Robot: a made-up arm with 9 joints.
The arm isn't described. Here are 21 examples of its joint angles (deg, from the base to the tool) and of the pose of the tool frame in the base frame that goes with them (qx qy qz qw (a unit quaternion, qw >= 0); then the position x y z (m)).
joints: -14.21 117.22 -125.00 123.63 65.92 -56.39 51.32 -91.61 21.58
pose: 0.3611 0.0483 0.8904 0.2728 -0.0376 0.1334 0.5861
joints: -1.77 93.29 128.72 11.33 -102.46 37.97 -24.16 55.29 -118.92
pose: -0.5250 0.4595 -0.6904 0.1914 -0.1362 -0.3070 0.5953
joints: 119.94 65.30 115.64 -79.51 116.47 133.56 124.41 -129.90 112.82
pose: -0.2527 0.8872 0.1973 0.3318 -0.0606 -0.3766 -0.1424
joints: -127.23 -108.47 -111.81 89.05 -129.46 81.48 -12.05 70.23 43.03
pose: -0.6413 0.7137 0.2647 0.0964 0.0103 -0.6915 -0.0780
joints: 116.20 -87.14 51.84 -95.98 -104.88 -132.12 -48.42 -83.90 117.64
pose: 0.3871 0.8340 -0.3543 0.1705 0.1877 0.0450 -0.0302
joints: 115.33 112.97 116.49 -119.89 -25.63 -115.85 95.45 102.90 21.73
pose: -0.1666 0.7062 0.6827 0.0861 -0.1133 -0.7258 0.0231
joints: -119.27 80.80 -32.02 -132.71 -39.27 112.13 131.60 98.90 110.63
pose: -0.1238 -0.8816 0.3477 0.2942 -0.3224 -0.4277 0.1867
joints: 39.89 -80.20 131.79 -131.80 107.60 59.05 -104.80 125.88 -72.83
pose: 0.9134 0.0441 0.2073 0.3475 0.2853 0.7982 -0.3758
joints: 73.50 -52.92 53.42 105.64 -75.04 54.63 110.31 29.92 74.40
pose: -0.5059 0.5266 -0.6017 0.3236 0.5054 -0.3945 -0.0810
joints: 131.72 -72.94 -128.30 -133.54 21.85 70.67 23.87 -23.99 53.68
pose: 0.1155 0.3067 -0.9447 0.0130 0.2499 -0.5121 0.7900
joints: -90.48 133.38 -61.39 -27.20 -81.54 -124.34 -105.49 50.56 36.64
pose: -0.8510 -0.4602 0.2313 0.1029 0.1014 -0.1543 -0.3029
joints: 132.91 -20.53 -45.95 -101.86 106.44 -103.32 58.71 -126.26 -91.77
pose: 0.4127 0.1605 -0.1824 0.8779 0.4159 0.3001 0.0512
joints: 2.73 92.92 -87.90 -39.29 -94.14 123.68 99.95 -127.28 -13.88
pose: -0.0086 -0.7316 0.3766 0.5682 0.1279 0.5648 -0.4685
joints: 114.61 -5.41 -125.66 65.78 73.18 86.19 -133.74 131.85 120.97
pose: -0.3319 0.7315 0.1366 0.5797 -0.4860 0.2679 0.2735
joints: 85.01 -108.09 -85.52 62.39 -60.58 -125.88 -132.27 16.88 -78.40
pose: 0.7984 0.2805 -0.0565 0.5298 0.3743 0.3366 0.5993
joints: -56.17 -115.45 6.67 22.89 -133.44 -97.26 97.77 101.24 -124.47
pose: -0.1585 0.5275 0.7244 0.4147 -0.0475 0.2508 -0.0571
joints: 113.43 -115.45 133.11 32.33 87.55 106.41 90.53 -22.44 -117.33
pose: 0.4864 0.0154 -0.7740 0.4051 0.2128 0.3526 -0.3850
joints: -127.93 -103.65 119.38 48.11 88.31 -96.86 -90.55 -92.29 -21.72
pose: 0.7658 -0.2482 -0.1855 0.5635 -0.3099 0.3264 0.5250
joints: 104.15 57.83 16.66 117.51 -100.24 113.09 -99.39 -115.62 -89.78
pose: 0.5053 0.5023 0.6902 0.1260 0.0116 0.1672 0.1824
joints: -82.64 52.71 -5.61 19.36 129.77 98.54 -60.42 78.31 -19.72
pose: 0.4141 0.0282 0.0875 0.9056 0.6378 0.1264 -0.2240
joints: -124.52 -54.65 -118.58 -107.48 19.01 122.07 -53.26 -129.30 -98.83
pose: 0.6344 -0.1612 -0.0839 0.7513 0.0385 -0.0135 -0.6116
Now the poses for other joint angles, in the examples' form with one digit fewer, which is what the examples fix.
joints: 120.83 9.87 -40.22 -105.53 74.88 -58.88 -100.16 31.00 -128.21
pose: -0.479 -0.391 0.226 0.753 0.885 0.403 0.271
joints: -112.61 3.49 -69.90 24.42 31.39 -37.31 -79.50 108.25 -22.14
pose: -0.016 0.033 0.998 0.059 -0.101 -0.066 -0.821
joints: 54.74 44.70 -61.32 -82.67 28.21 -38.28 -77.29 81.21 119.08
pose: -0.283 0.109 -0.151 0.941 0.711 0.547 -0.016
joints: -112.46 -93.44 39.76 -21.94 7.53 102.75 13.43 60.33 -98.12
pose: 0.386 0.154 0.394 0.820 -0.100 0.612 0.002
